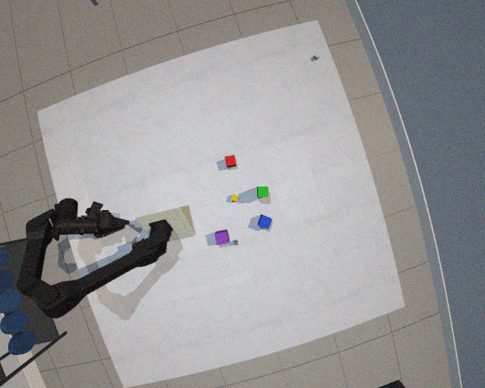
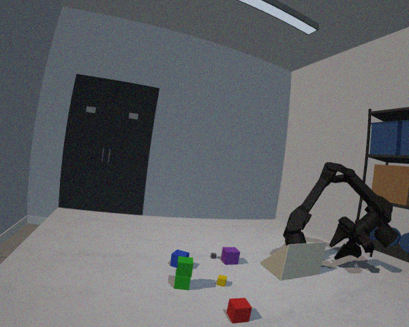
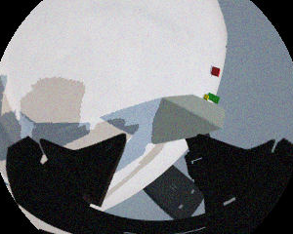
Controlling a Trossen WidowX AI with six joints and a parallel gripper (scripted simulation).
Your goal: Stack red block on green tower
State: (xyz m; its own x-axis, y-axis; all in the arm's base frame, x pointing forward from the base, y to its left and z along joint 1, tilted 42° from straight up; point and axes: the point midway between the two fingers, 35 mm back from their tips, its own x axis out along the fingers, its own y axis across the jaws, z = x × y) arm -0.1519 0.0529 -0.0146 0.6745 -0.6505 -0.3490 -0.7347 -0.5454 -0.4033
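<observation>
My gripper tip is 43 cm short of the red block, 13 cm to the right of it and 5 cm above it. Also, from my gripper tip: purple cube: 33 cm ahead, 14 cm to the right, 4 cm below; yellow cube: 41 cm ahead, 1 cm to the right, 5 cm below.
</observation>
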